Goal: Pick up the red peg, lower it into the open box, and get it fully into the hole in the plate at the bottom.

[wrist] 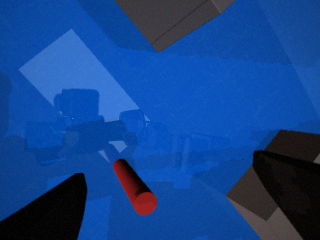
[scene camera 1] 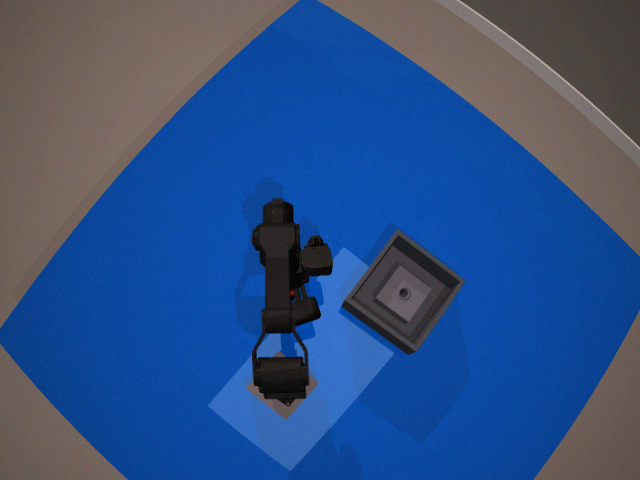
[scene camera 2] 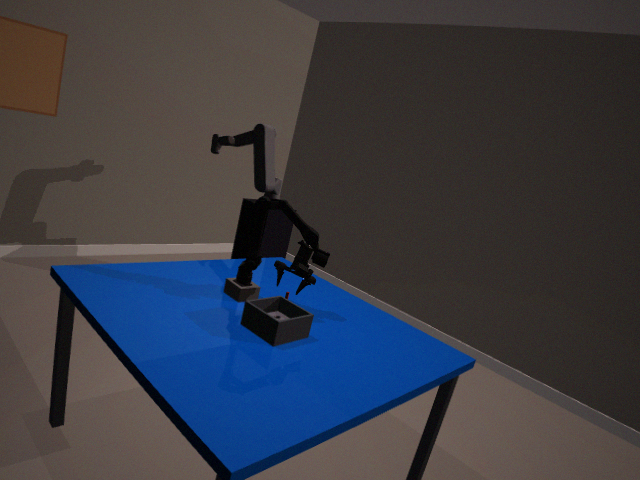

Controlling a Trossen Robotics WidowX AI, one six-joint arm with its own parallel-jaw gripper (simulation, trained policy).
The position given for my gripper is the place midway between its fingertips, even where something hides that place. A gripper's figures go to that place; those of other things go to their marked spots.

Labels:
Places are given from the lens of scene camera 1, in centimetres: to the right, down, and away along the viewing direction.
my gripper (scene camera 1: 302, 293): -4, 11, 126
box (scene camera 1: 400, 250): 18, 2, 138
plate (scene camera 1: 402, 281): 18, 9, 131

